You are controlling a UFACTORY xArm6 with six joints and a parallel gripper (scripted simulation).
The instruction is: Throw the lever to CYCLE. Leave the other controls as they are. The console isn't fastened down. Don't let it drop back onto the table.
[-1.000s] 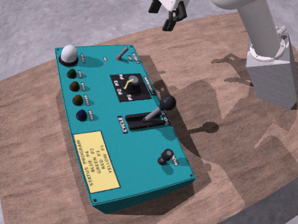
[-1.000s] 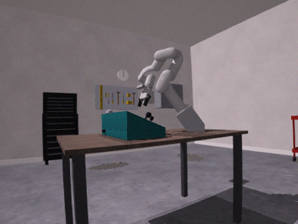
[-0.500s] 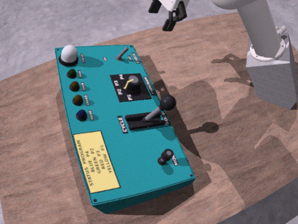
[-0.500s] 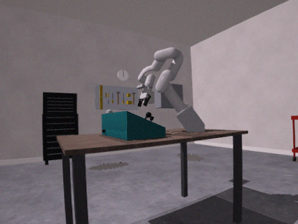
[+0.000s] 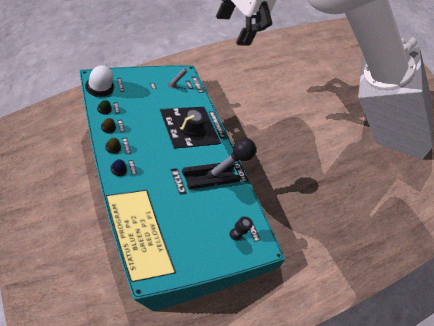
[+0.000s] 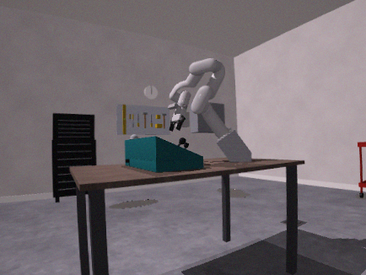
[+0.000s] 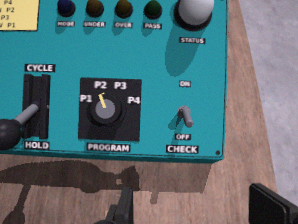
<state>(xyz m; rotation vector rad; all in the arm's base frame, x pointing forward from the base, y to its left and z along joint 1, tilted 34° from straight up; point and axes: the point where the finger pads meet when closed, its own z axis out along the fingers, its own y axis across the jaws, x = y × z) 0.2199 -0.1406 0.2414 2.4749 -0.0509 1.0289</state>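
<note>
My hand is 180 mm to the right of the black ball-topped lever, 150 mm short of it and 120 mm above it. The rest, counted from my hand: grey toggle: 130 mm below, 110 mm ahead, 50 mm to the right; then teal console: 190 mm ahead, 150 mm below, 110 mm to the left; then program dial: 160 mm ahead, 120 mm below, 60 mm to the left.
</note>
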